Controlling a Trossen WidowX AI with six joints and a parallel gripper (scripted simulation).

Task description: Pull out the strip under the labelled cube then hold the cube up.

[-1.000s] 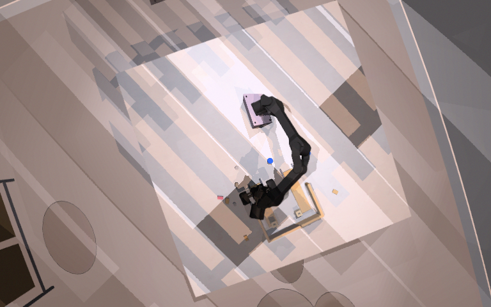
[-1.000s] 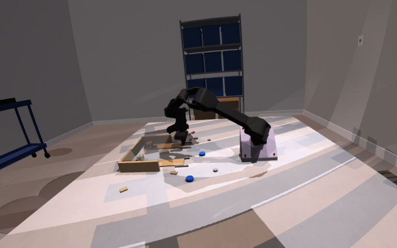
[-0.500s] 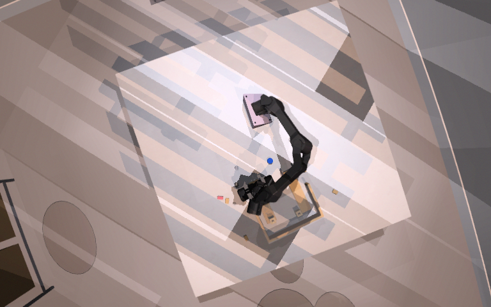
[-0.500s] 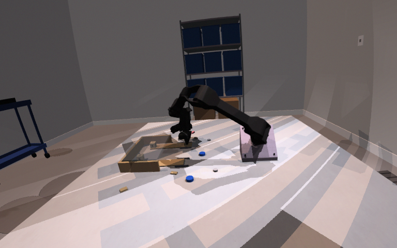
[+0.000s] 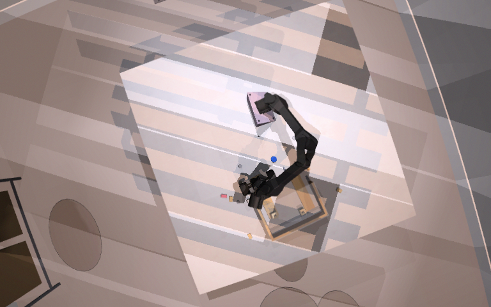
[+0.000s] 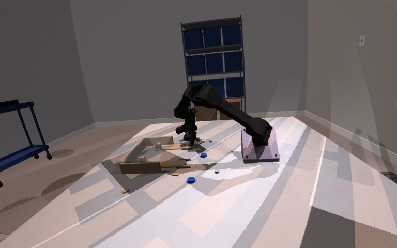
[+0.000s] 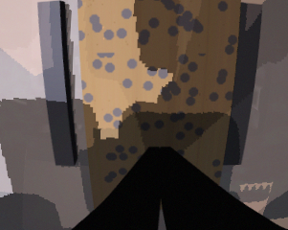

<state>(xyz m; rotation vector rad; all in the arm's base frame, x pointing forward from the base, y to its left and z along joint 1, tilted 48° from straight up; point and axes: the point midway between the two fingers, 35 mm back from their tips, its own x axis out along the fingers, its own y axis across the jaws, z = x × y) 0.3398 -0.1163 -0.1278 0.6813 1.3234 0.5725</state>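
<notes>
Now: the strip 90 mm ahead of my gripper tip.
</notes>
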